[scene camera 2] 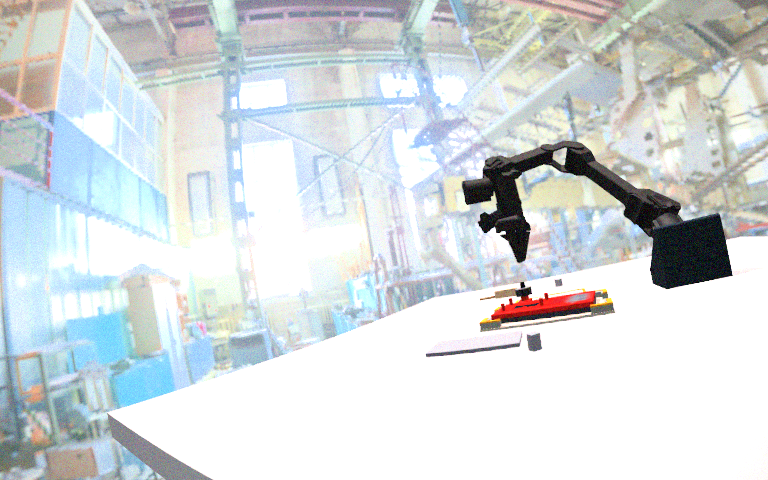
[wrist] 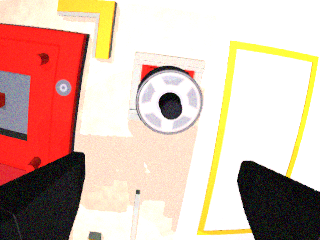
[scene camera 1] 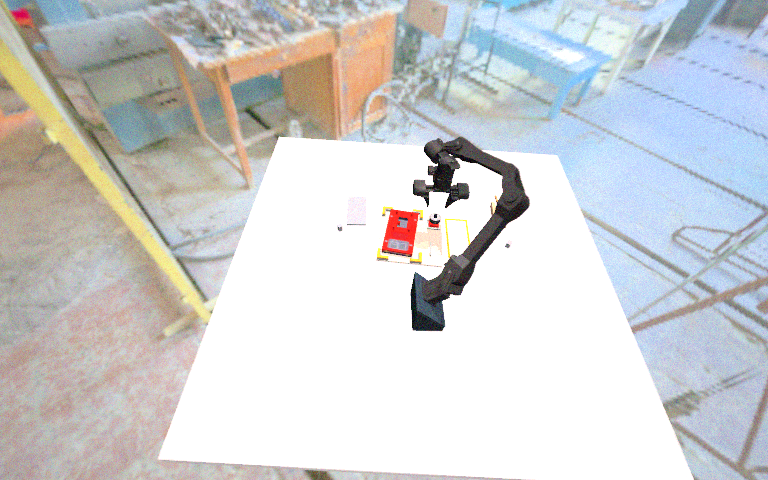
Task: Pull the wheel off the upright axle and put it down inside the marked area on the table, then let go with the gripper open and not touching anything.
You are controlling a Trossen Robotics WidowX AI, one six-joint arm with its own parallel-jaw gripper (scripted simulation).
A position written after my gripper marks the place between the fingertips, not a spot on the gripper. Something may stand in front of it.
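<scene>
My gripper (scene camera 2: 521,262) open, holding nothing. Pale thin slab (scene camera 2: 508,340) visible. My gripper again (wrist: 164,168). Pale thin slab out of frame in the wrist view. My gripper (scene camera 1: 436,206) visible too.
</scene>
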